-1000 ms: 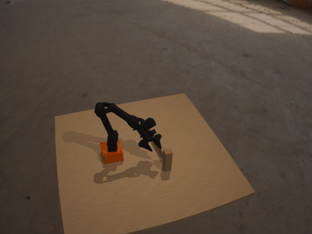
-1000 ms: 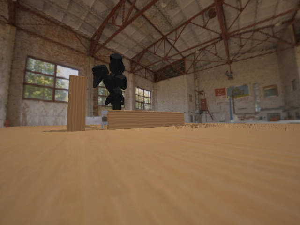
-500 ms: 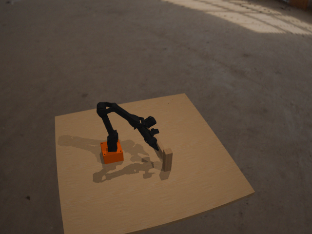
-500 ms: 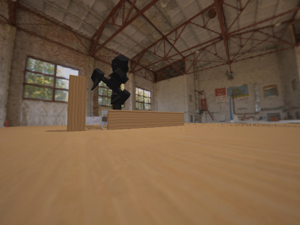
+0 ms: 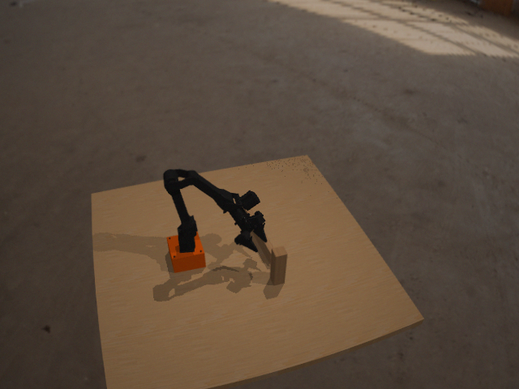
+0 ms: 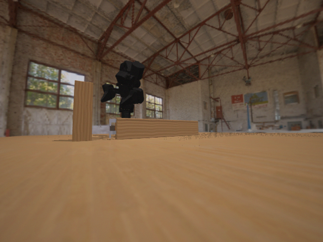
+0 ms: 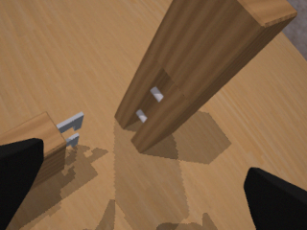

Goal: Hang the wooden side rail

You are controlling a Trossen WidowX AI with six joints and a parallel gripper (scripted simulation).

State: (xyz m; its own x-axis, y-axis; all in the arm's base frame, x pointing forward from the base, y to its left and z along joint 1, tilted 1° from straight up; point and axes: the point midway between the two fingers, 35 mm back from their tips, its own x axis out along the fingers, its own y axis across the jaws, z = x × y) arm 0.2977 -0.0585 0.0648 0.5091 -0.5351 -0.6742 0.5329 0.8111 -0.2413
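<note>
My gripper tip is 6 cm short of the headboard post, 8 cm to the left of it and 4 cm above it.
</note>
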